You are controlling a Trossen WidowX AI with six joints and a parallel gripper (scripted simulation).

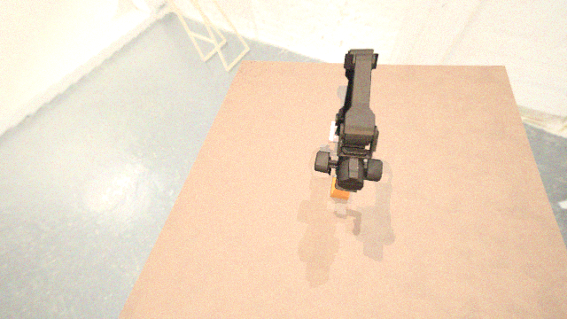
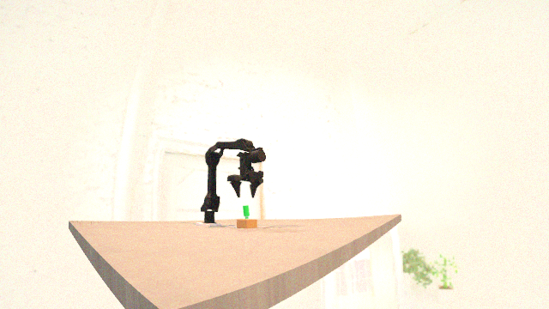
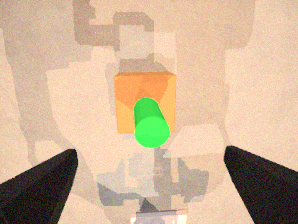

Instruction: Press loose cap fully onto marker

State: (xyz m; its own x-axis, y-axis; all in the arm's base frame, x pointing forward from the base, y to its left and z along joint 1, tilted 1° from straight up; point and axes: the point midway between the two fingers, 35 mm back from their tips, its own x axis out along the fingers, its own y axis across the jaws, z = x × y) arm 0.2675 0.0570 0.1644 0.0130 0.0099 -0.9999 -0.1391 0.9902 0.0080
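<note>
The green cap lies 60 mm below my gripper tip. From my gripper tip the other things lie so: holder block (120 mm below).
</note>
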